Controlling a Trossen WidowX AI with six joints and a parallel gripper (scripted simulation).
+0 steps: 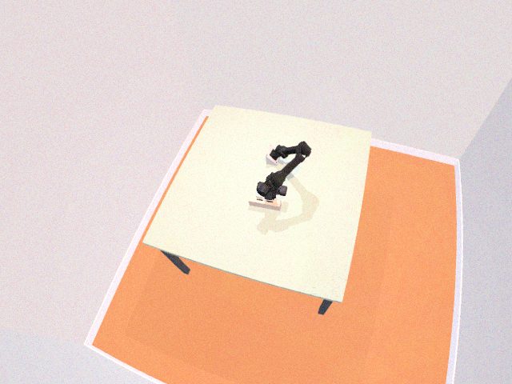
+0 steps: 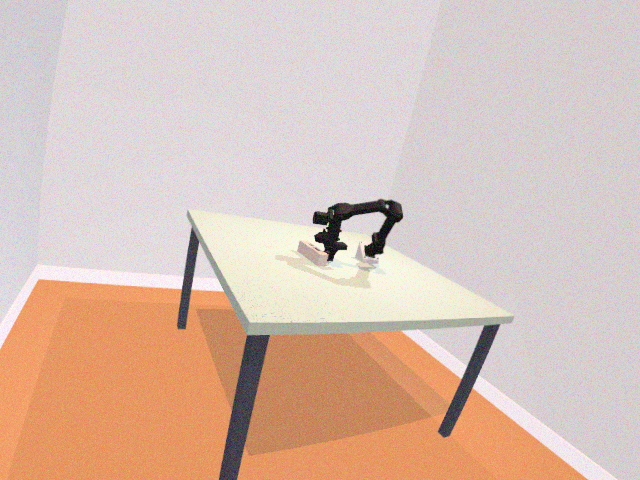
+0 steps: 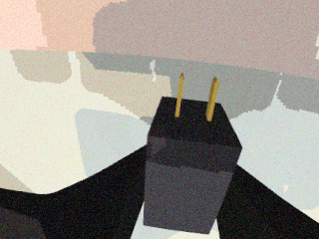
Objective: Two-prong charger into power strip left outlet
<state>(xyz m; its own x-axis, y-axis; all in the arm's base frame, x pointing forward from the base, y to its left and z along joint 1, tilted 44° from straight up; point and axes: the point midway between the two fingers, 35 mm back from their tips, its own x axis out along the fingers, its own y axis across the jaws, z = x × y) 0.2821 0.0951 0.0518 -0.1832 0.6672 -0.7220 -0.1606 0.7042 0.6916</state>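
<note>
Right now my gripper tip is 2 cm short of the black two-prong charger and 1 cm below it.
</note>
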